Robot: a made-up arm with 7 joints.
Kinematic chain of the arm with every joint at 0, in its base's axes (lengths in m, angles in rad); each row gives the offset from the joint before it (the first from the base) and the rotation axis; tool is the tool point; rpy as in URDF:
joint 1: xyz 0 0 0.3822 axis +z
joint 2: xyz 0 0 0 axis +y
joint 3: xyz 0 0 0.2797 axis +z
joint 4: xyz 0.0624 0 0 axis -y
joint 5: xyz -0.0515 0 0.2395 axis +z
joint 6: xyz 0 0 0 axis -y
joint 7: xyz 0.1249 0 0 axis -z
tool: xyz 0 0 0 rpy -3.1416 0 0
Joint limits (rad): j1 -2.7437..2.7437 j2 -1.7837..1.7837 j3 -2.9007..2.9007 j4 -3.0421..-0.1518 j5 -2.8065..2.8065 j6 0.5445..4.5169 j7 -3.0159..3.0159
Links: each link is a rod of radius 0.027 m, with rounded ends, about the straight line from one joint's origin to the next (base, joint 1, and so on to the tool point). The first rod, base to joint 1, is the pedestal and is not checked.
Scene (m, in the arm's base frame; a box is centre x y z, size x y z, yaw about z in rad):
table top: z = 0
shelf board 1: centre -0 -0.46 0.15 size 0.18 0.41 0.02 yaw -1.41
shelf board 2: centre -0 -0.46 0.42 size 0.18 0.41 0.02 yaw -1.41
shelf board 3: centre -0 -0.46 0.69 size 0.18 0.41 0.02 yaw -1.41
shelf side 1: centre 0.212 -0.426 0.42 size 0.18 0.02 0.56 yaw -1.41
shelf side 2: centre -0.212 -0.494 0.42 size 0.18 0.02 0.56 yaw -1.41
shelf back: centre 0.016 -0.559 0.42 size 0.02 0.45 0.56 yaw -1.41
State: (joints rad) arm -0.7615 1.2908 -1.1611 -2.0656 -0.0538 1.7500 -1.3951
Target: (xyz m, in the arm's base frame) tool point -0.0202 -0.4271 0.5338
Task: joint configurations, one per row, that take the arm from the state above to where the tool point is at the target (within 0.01 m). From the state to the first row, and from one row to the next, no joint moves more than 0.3 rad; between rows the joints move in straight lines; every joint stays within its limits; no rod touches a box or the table.
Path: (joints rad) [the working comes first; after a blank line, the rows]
Joints at the target: -0.3524 1.1743 -1.7896 -2.0507 -0.0216 1.7437 -1.3951
Straight joint move there: touches shelf board 2.

1: -0.7088 1.2660 -1.1665 -2.2698 -0.0538 1.6693 -1.3951
2: -0.6560 1.2412 -1.1720 -2.4739 -0.0539 1.5885 -1.3951
3: -0.4710 1.2679 -1.4642 -2.4738 -0.0437 1.5765 -1.3951
4: -0.2860 1.2946 -1.7564 -2.4736 -0.0335 1.5644 -1.3951
5: -0.1010 1.3213 -2.0486 -2.4734 -0.0234 1.5523 -1.3951
6: -0.2267 1.2478 -1.9191 -2.2621 -0.0225 1.6480 -1.3951
7: -0.3524 1.1743 -1.7896 -2.0507 -0.0216 1.7437 -1.3951

